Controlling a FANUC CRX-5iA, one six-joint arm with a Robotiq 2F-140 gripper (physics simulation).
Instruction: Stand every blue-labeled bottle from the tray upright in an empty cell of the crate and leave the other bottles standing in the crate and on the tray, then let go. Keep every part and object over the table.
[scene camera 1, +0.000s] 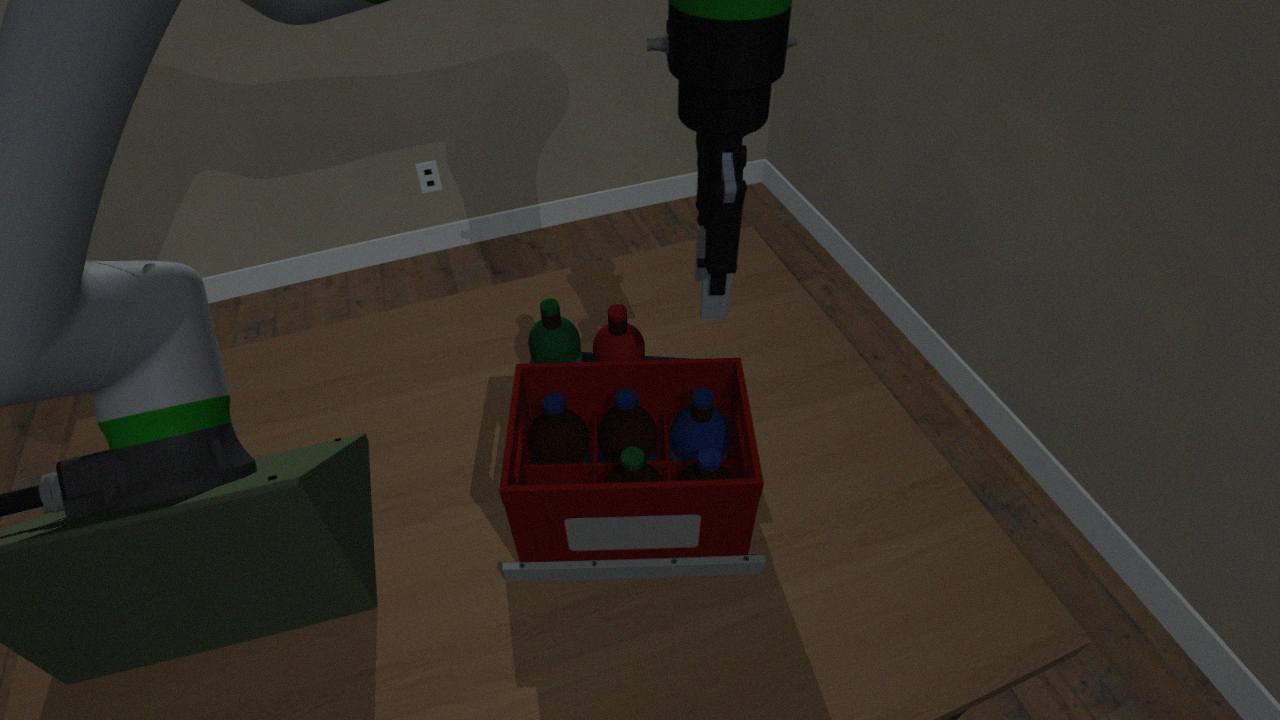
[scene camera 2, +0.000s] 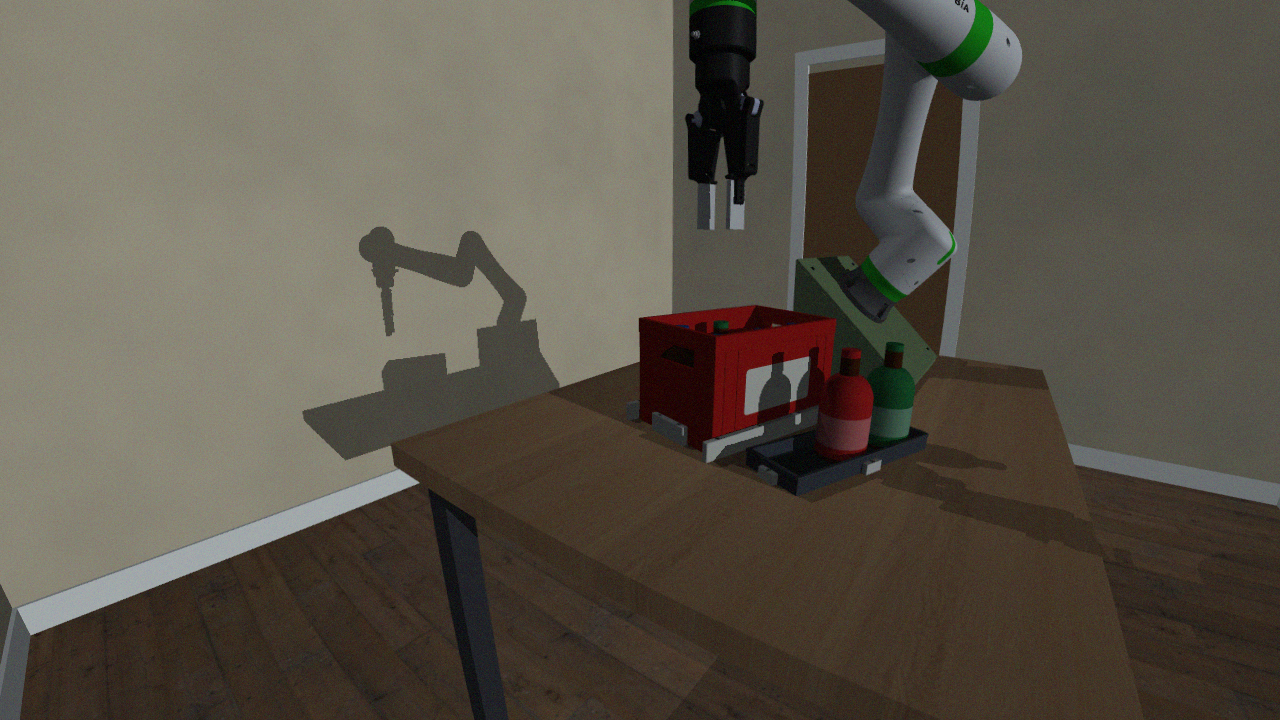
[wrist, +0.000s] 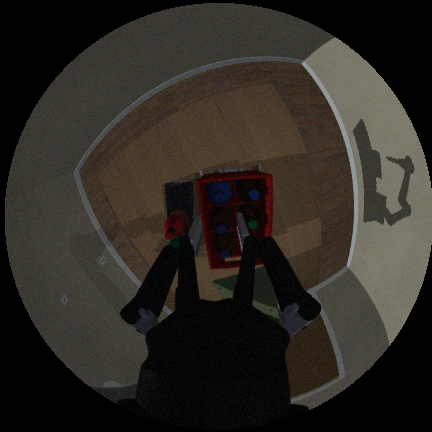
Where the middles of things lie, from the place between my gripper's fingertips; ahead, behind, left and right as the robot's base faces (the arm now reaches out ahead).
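I see the blue-labeled bottle (scene camera 1: 700, 425), and it is 23 cm below my hand. The green-capped bottle (scene camera 1: 632, 468) is 4 cm to the right of my hand, 11 cm behind it and 23 cm below it.
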